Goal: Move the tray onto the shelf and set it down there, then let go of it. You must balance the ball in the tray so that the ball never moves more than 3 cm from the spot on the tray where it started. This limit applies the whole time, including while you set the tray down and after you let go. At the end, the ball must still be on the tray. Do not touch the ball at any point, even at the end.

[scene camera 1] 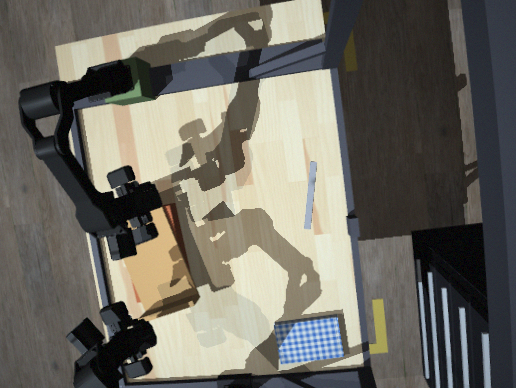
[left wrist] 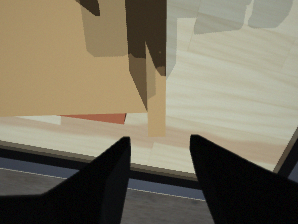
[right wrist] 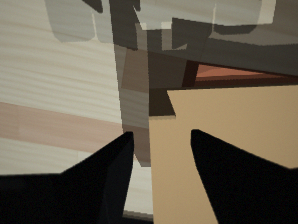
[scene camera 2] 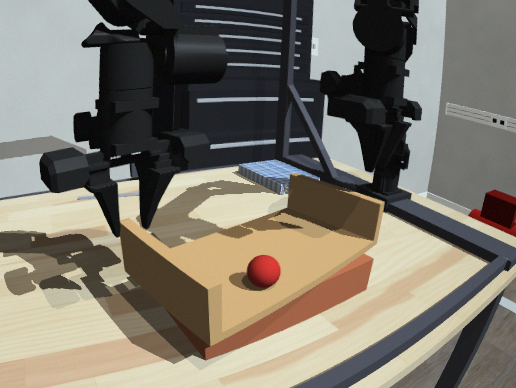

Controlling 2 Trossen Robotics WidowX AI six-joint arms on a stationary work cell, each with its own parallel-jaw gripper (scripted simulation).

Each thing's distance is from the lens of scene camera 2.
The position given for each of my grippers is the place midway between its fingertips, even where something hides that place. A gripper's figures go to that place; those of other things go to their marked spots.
my left gripper (scene camera 2: 375, 169): 0.52 m
my right gripper (scene camera 2: 131, 232): 0.42 m
